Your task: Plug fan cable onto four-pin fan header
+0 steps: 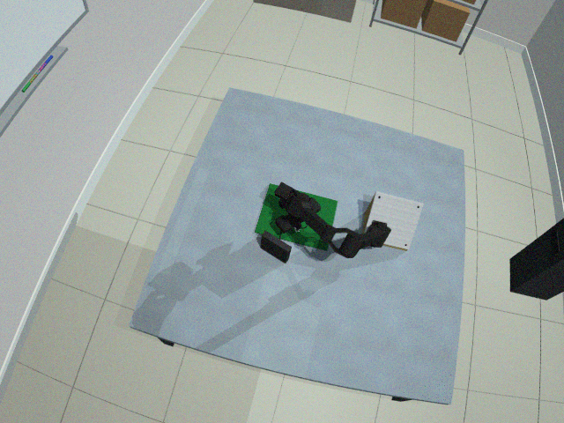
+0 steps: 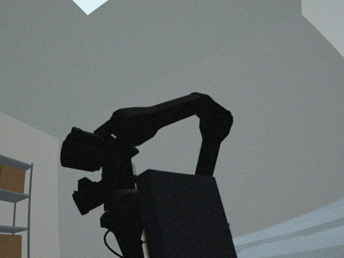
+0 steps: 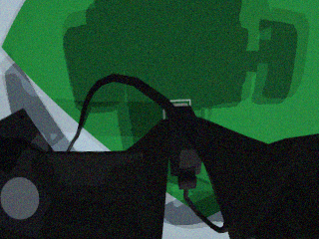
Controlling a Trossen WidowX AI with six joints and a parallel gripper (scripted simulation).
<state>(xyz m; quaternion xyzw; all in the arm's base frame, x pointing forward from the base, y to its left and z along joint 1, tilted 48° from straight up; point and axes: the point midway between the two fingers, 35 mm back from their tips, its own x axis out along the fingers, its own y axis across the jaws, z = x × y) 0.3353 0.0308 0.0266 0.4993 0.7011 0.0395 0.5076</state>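
Right now my gripper tip is 1 cm below the black plug and 1 cm past it. From my gripper tip the other things lie so: pale four-pin fan header (2 cm below); black fan (12 cm to the left, 5 cm ahead, 4 cm above).
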